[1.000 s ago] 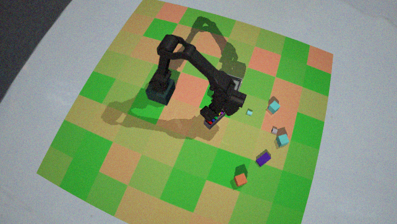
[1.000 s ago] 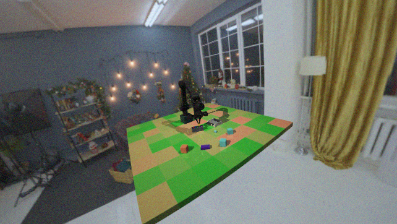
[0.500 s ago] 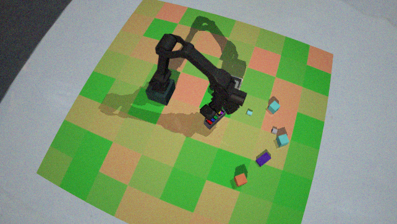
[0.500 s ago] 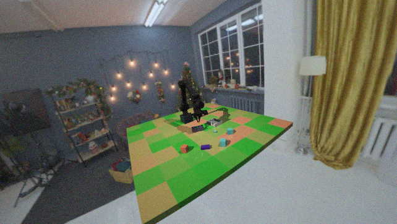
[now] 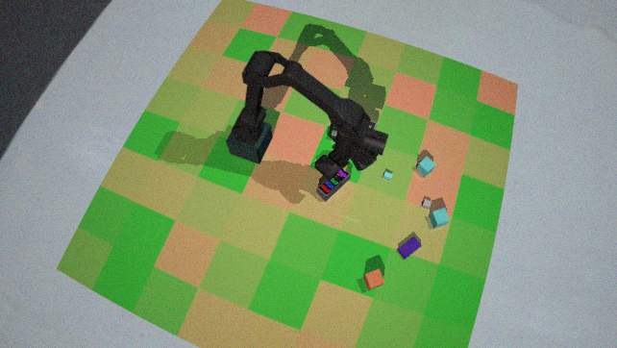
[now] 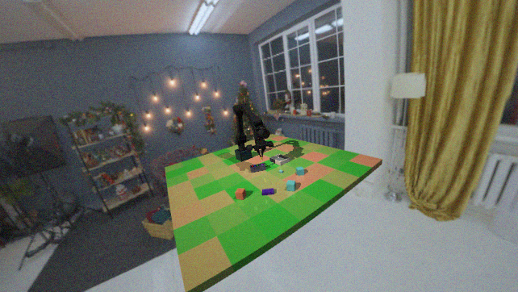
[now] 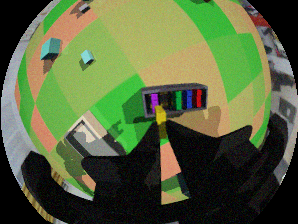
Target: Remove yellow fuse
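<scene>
Now: the white tray 170 mm to the left of my gripper tip, 90 mm below it and 20 mm behind it. Round my gripper tip: purple block 280 mm ahead, 140 mm to the right, 90 mm below; cyan piece 140 mm ahead, 90 mm below, 60 mm to the left; yellow fuse 10 mm below.
</scene>
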